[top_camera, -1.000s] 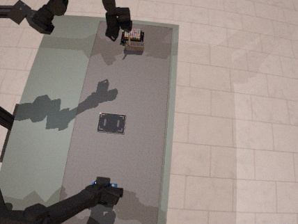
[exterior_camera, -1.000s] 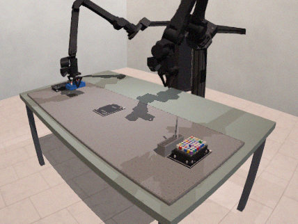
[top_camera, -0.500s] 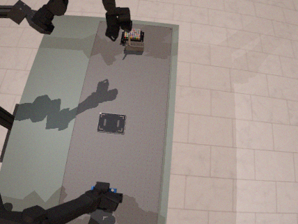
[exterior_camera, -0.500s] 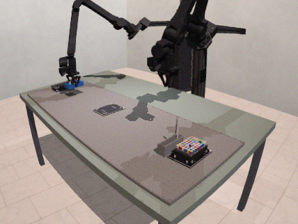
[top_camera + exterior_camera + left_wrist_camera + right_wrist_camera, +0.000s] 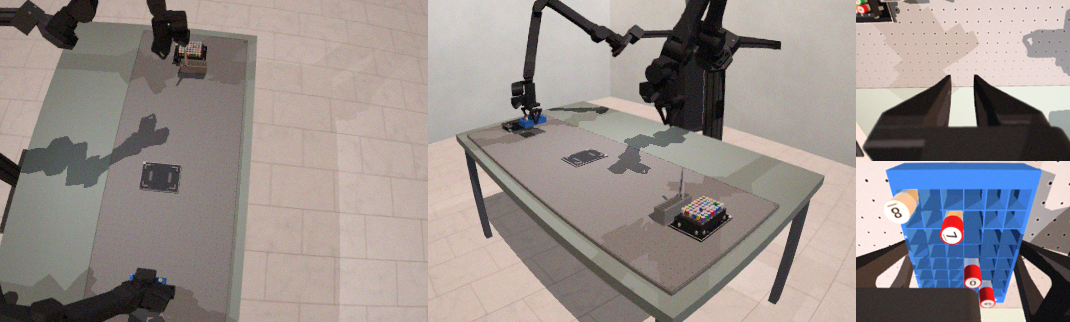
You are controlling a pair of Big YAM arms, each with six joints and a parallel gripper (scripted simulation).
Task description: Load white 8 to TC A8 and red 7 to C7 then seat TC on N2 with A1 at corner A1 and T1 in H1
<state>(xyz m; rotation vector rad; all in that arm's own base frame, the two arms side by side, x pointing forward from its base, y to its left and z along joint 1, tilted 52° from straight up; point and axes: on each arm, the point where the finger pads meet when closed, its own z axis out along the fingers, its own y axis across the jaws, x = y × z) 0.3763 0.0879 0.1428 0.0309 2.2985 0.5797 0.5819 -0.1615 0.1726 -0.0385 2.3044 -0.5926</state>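
Now: the raised nest 30 mm ahead of my right hand, 240 mm to the right of it and 60 mm below it. Round my right hand: holder (90 mm behind, 1000 mm to the left, 70 mm below); then tube carrier (right at my right hand).
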